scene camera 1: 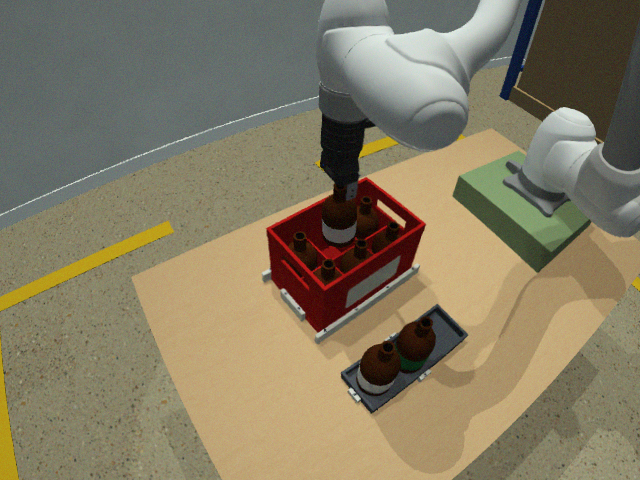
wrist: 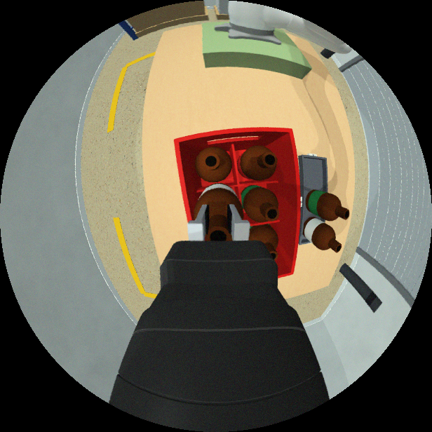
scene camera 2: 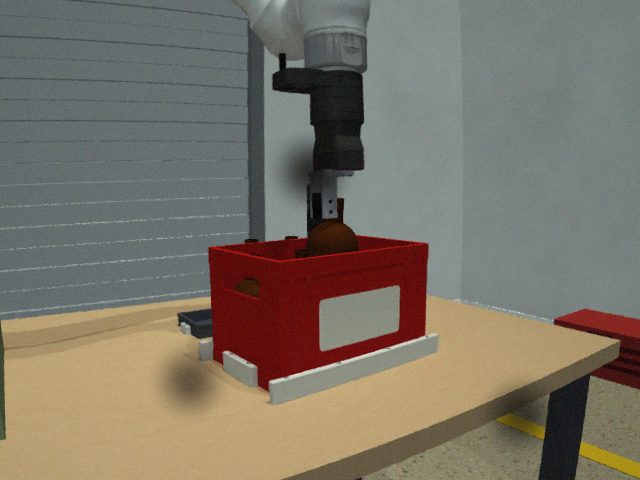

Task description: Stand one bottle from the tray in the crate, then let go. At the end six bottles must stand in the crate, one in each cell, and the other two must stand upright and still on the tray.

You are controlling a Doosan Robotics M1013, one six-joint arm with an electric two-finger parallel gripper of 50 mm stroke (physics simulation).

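Seen in the pictures: gripper, fingertip midpoint: (scene camera 1: pixel 346 193) (scene camera 2: pixel 323 218); arm's base, link origin: (scene camera 1: pixel 537 190).
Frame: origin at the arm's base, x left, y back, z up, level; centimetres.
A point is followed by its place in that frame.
Note:
My gripper (scene camera 1: pixel 343 193) @(z 14.2, x -17.0, y -63.0 cm) (scene camera 2: pixel 325 210) @(z 14.2, x -17.0, y -63.0 cm) (wrist: pixel 217 213) is shut on the neck of a brown bottle with a white label (scene camera 1: pixel 339 212) @(z 12.3, x -14.8, y -66.2 cm) (scene camera 2: pixel 332 239) @(z 11.6, x -19.8, y -62.3 cm) (wrist: pixel 216 201). The bottle looks upright and is partly inside the red crate (scene camera 1: pixel 310 310) @(z -2.1, x -6.4, y -78.5 cm) (scene camera 2: pixel 248 330) @(z -0.3, x -15.2, y -51.8 cm) (wrist: pixel 296 200), in the middle cell of the row away from the tray; its base is hidden in scene camera 2. It sits higher than the several brown bottles standing in the other cells. Two bottles, one green-labelled (scene camera 1: pixel 415 343) @(z 4.3, x 13.5, y -69.0 cm) (wrist: pixel 325 205) and one white-labelled (scene camera 1: pixel 379 367) @(z 4.4, x 13.3, y -77.4 cm) (wrist: pixel 321 234), stand upright on the dark tray (scene camera 1: pixel 445 333) @(z -7.1, x 13.2, y -55.6 cm) (scene camera 2: pixel 196 322) @(z -5.1, x 8.9, y -53.5 cm) (wrist: pixel 314 172).
Pale locating strips (scene camera 1: pixel 361 305) (scene camera 2: pixel 356 367) run along the crate's base on the table (scene camera 1: pixel 248 372) @(z -7.6, x -3.4, y -95.6 cm) (scene camera 2: pixel 129 392) @(z -7.6, x -10.8, y -35.9 cm) (wrist: pixel 225 95). A green block (scene camera 1: pixel 511 217) @(z 0.8, x 2.2, y -19.7 cm) (wrist: pixel 250 59) carries the arm's base. Neighbouring bottle necks and the crate's walls surround the held bottle closely.

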